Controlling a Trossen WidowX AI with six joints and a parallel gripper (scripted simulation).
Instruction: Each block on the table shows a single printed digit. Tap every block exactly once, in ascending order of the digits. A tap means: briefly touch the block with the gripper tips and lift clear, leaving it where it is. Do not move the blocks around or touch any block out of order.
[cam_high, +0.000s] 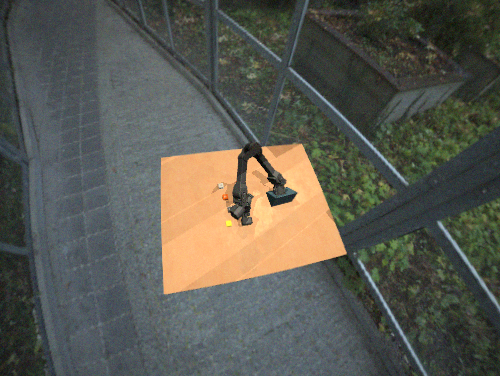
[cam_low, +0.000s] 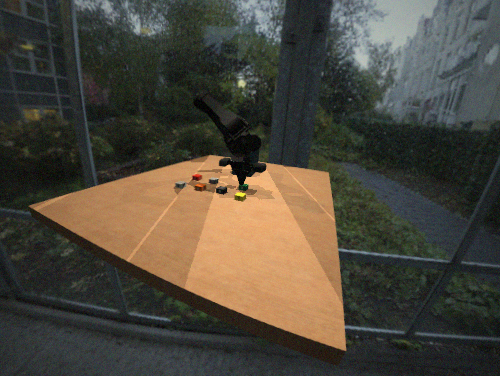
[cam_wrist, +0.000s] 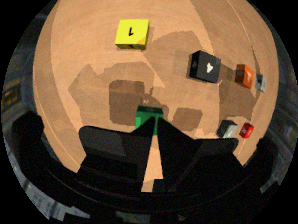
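The green block lies 1 cm behind my gripper tip, 1 cm to the left of it and 1 cm below it. Round my gripper tip: black block: 7 cm ahead, 5 cm to the right, 1 cm below; then grey block: 1 cm behind, 14 cm to the right, 1 cm below; then yellow block: 10 cm ahead, 4 cm to the left, 1 cm below.
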